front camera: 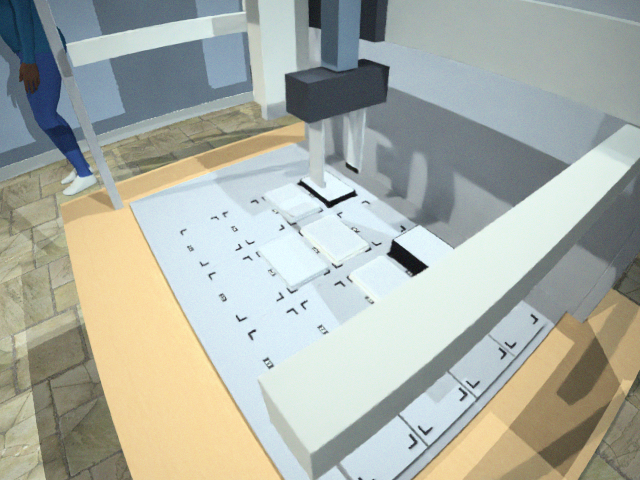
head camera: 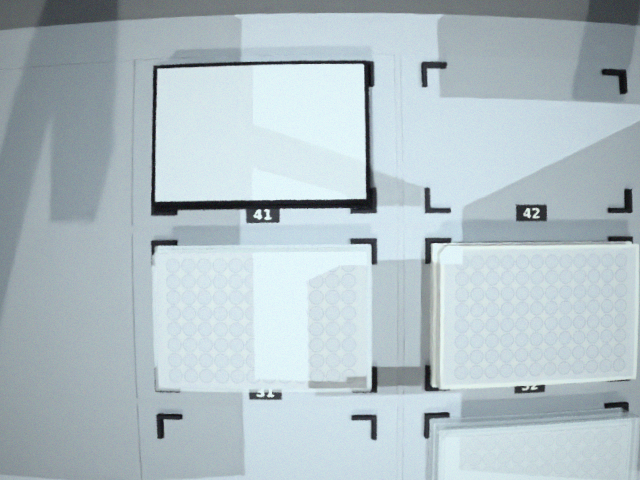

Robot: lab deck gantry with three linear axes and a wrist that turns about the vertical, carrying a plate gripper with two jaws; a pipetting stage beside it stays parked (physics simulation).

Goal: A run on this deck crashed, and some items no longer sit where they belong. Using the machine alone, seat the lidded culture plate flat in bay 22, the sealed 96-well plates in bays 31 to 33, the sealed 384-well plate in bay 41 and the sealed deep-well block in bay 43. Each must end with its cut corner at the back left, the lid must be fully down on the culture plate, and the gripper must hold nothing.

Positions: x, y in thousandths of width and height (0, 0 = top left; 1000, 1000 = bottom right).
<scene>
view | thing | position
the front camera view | gripper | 526, 368
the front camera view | black-sided 384-well plate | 526, 399
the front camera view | clear lid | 454, 536
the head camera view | black-sided 384-well plate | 427, 280
</scene>
